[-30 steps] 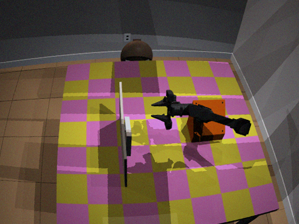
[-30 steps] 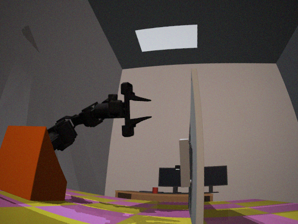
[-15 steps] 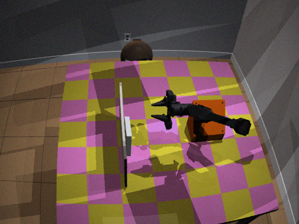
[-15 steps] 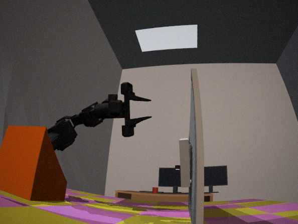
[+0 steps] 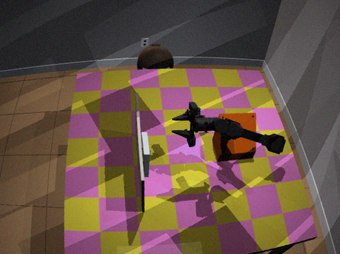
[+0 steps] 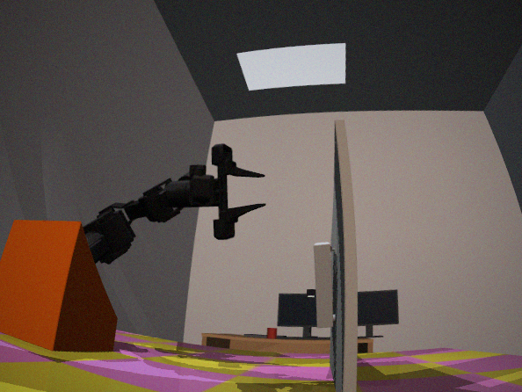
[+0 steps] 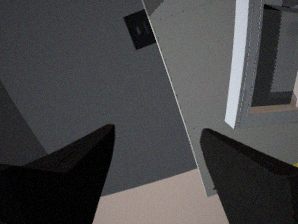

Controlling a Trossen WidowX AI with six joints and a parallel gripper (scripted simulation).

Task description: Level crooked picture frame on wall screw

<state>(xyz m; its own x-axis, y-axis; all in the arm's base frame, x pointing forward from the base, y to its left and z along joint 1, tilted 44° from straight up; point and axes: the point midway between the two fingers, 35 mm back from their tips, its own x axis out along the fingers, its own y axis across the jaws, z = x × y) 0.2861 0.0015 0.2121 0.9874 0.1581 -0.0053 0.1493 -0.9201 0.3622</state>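
Now: the picture frame 12 cm ahead of my gripper tip, 4 cm to the left of it and 17 cm below it. Round my gripper tip: thin upright wall panel (13 cm ahead, 2 cm to the left, 18 cm below).
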